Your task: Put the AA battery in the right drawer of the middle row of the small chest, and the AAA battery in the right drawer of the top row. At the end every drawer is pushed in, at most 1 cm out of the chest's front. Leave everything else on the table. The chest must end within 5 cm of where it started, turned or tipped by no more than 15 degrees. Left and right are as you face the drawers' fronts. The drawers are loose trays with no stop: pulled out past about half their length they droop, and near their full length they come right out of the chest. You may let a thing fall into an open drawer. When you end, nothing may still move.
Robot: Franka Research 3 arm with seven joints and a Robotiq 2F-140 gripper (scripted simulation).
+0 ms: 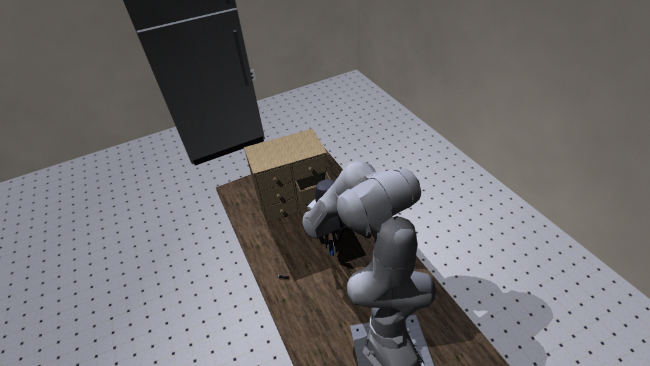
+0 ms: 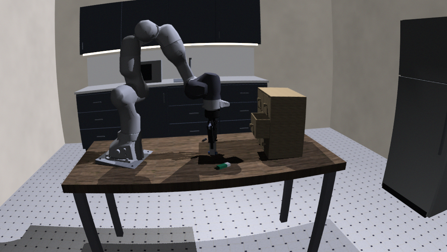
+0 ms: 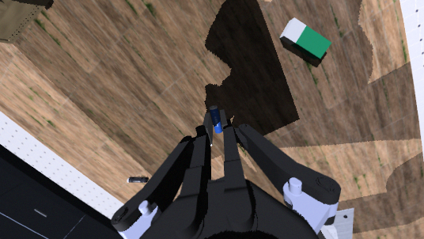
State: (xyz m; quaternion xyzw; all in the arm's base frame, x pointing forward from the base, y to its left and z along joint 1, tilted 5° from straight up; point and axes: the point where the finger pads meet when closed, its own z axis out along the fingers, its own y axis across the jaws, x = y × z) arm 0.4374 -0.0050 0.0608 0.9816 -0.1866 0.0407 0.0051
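The blue battery is 3 cm below my hand. From my hand the other things lie so: dark battery: 23 cm to the left, 3 cm below, 2 cm behind.
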